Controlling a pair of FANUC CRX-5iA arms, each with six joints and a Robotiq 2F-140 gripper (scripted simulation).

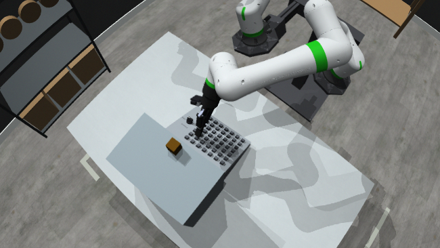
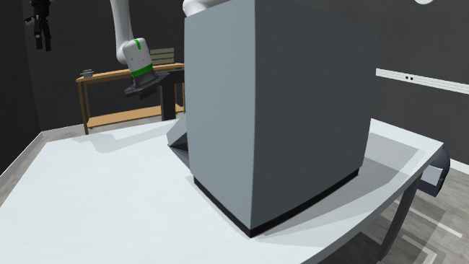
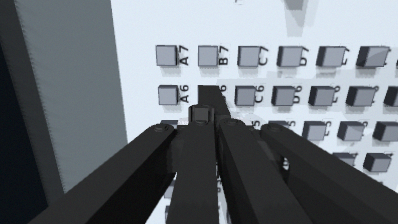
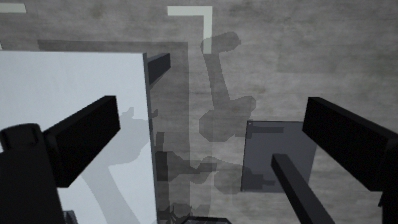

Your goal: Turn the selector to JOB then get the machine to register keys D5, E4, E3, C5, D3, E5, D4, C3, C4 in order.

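Right now my left hand is 10 mm short of the key C4, 70 mm to the right of it and 60 mm above it. Round my left hand: key D5 (30 mm behind, 40 mm to the left, 80 mm below); then key C5 (30 mm to the left, 60 mm below); then key D4 (20 mm behind, 70 mm to the left, 80 mm below).
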